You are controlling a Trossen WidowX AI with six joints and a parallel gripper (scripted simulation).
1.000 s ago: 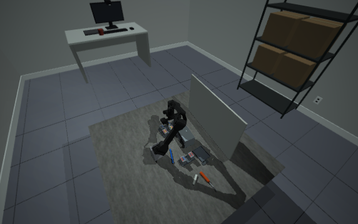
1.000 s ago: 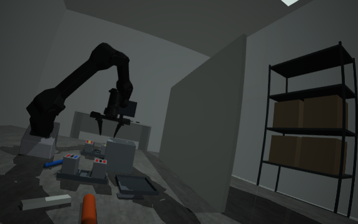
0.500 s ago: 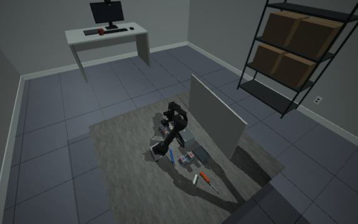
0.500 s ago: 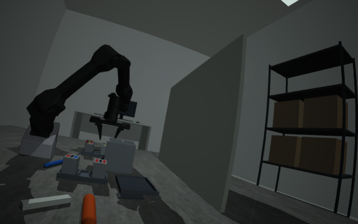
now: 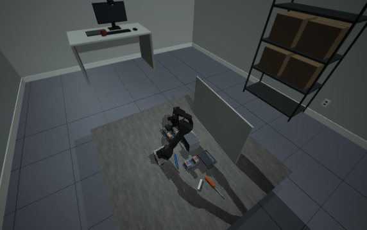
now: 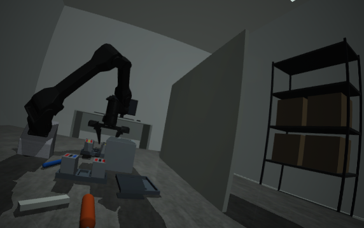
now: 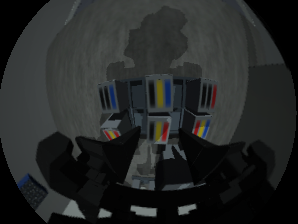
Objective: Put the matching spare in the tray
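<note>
My gripper tip is 10 mm above the grey spare. From my gripper tip the other things lie so: blue pen 160 mm behind, 230 mm to the right, 40 mm below; then flat dark tray 60 mm ahead, 370 mm to the right, 40 mm below; then mounted unit 40 mm ahead, 160 mm to the right.
</note>
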